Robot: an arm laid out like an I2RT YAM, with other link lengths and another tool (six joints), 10 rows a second.
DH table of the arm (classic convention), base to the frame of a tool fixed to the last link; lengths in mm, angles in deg. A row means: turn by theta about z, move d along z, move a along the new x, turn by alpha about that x. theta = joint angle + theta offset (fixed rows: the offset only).
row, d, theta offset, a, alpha
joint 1, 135.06, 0, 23.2, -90
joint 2, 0, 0, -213.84, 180
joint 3, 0, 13.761, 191.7, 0
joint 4, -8.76, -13.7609, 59.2, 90
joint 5, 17.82, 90, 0, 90
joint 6, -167.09, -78.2, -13.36, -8.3
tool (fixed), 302.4, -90, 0, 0
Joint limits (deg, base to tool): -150..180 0..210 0..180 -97..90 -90..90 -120..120
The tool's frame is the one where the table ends.
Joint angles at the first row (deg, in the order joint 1, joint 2, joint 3, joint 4, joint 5, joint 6):
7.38, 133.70, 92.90, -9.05, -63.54, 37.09
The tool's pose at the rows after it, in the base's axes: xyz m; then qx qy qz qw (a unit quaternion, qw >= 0):
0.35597, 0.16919, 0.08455, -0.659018, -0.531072, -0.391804, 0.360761
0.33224, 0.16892, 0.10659, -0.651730, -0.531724, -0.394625, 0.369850
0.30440, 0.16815, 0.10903, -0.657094, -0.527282, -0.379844, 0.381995
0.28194, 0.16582, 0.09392, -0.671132, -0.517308, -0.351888, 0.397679
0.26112, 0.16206, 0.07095, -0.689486, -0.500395, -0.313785, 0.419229
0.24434, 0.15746, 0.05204, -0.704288, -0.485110, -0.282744, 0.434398
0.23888, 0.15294, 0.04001, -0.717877, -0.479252, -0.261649, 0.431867
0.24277, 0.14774, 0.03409, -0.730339, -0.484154, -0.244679, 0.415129
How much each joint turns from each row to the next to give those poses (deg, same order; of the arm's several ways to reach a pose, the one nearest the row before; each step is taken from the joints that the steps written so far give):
0.00, -4.75, -2.63, -0.09, -2.72, -0.61
0.18, -7.91, -7.11, 0.09, -1.24, 0.78
0.44, -5.63, -7.82, 0.26, -0.26, 0.36
0.17, -1.15, -5.98, 0.26, 0.00, -0.44
-0.17, 1.84, -4.66, 0.01, -0.27, -0.79
-0.44, 2.19, -3.43, -0.09, -0.08, -1.14
-0.35, 2.02, -0.19, -1.92, 1.40, -1.75
-0.27, 1.76, 3.07, -5.00, 2.72, -2.99

